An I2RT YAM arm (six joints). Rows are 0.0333 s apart.
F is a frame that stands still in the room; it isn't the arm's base.
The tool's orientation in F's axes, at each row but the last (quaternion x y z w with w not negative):
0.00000, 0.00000, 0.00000, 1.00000
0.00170, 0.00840, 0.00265, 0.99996
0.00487, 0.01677, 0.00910, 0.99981
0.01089, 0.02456, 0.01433, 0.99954
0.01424, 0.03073, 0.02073, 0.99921
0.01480, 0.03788, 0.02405, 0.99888
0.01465, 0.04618, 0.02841, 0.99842
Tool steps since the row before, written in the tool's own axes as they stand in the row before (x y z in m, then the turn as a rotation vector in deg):
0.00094, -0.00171, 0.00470, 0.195, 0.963, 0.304
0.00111, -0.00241, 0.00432, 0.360, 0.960, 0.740
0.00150, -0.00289, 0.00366, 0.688, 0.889, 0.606
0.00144, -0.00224, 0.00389, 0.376, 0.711, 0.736
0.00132, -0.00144, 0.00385, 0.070, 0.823, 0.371
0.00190, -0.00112, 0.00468, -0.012, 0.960, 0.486
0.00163, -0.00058, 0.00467, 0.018, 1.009, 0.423
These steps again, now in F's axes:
0.00094, -0.00171, 0.00470, 0.195, 0.963, 0.304
0.00120, -0.00242, 0.00429, 0.367, 0.959, 0.737
0.00167, -0.00290, 0.00358, 0.692, 0.896, 0.592
0.00169, -0.00228, 0.00376, 0.392, 0.706, 0.733
0.00161, -0.00149, 0.00372, 0.059, 0.815, 0.390
0.00230, -0.00115, 0.00449, -0.020, 0.944, 0.515
0.00209, -0.00061, 0.00448, 0.001, 0.997, 0.452

